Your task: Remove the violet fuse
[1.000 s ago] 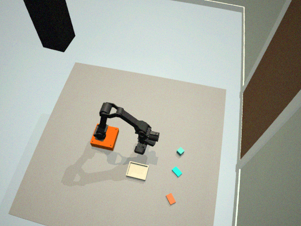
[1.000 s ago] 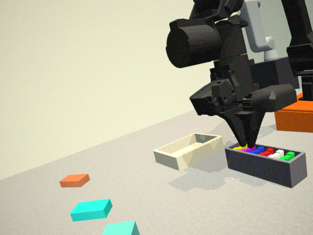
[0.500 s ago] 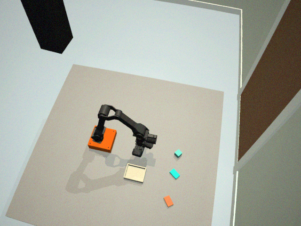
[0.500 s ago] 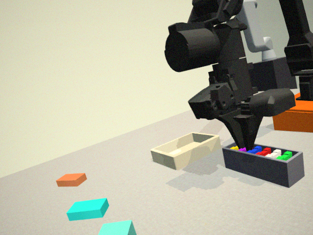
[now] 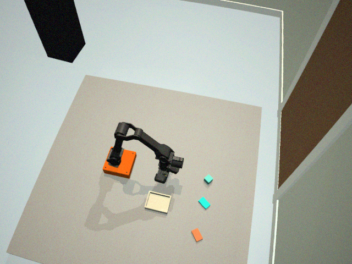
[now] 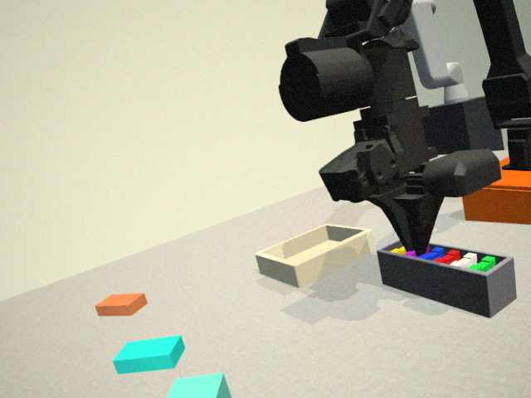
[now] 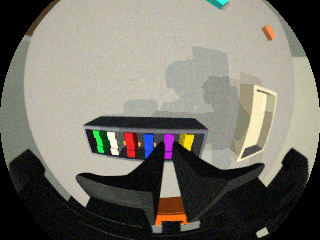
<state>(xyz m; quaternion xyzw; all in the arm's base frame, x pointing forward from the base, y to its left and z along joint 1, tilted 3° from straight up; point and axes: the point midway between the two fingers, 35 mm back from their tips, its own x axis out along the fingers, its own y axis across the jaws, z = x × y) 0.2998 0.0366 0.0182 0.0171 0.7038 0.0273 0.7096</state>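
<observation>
Right now the cream tray is 18 cm to the right of my gripper tip, 3 cm below it and 2 cm ahead of it. From my gripper tip the other things lie so: violet fuse: 1 cm below.
</observation>
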